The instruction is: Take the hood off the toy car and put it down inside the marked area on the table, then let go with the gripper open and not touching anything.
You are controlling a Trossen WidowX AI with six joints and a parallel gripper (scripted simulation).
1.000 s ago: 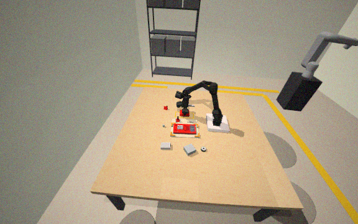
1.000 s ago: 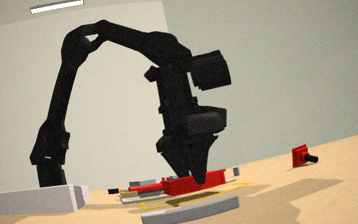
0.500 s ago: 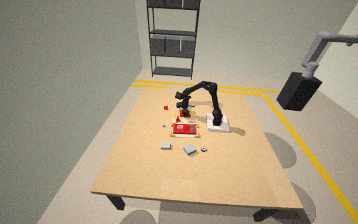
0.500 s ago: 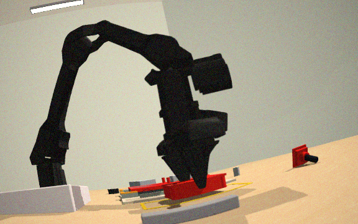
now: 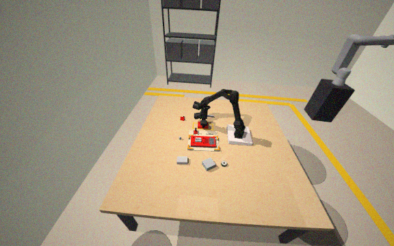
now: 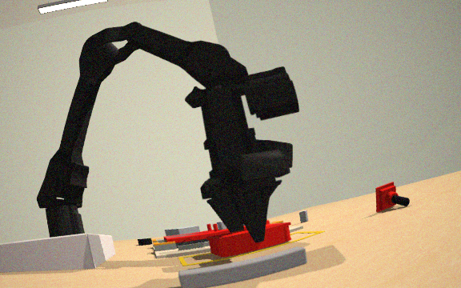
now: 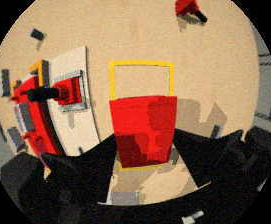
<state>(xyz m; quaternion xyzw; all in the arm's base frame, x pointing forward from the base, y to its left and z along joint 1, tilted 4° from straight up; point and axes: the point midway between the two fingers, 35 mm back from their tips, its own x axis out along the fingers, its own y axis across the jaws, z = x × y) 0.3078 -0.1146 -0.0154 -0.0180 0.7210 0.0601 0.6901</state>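
Right now the red hood is 1 cm above my gripper tip. Round my gripper tip: small wheel: 19 cm behind, 40 cm to the left.
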